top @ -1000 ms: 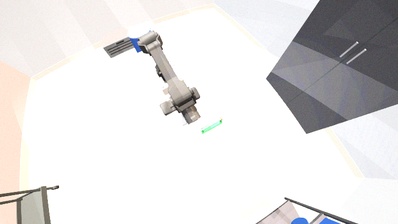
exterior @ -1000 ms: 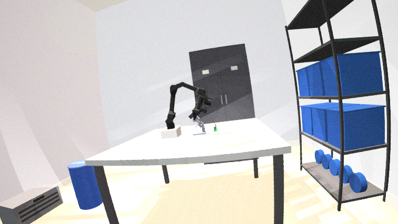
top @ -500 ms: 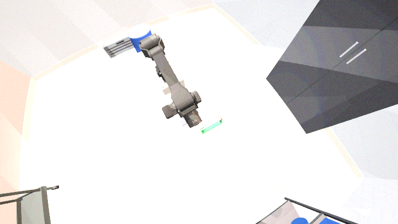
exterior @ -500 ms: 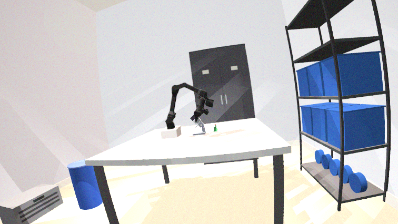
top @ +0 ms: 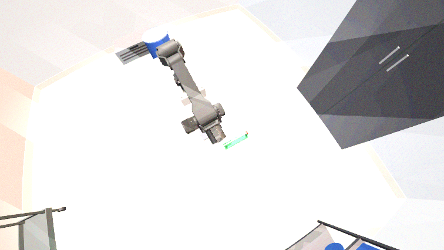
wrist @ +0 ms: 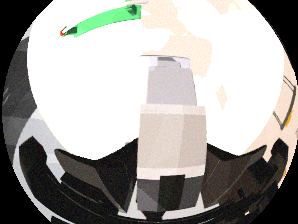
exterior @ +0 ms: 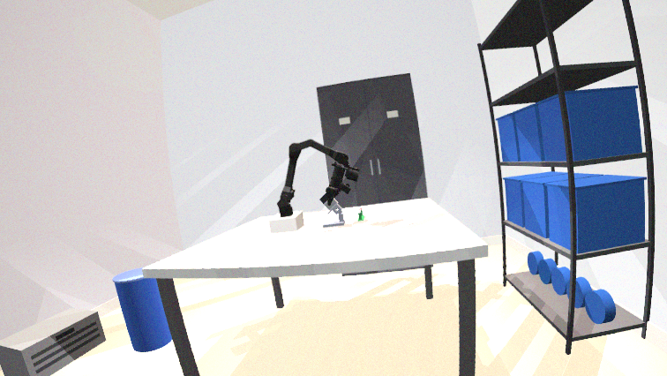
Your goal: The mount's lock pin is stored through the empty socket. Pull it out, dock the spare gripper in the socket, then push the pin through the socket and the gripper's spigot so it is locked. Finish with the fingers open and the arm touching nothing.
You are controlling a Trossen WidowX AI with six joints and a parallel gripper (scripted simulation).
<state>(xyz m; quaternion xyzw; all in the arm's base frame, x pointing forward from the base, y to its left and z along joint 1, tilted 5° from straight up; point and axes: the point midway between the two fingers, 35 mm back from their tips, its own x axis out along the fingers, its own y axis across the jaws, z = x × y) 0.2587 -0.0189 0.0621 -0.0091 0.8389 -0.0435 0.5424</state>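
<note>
The spare gripper lies 1 cm ahead of my gripper tip and 1 cm above it. Also, from my gripper tip: mount: 6 cm below, 2 cm ahead; translucent green bar: 15 cm ahead, 10 cm to the left, 9 cm below.
</note>
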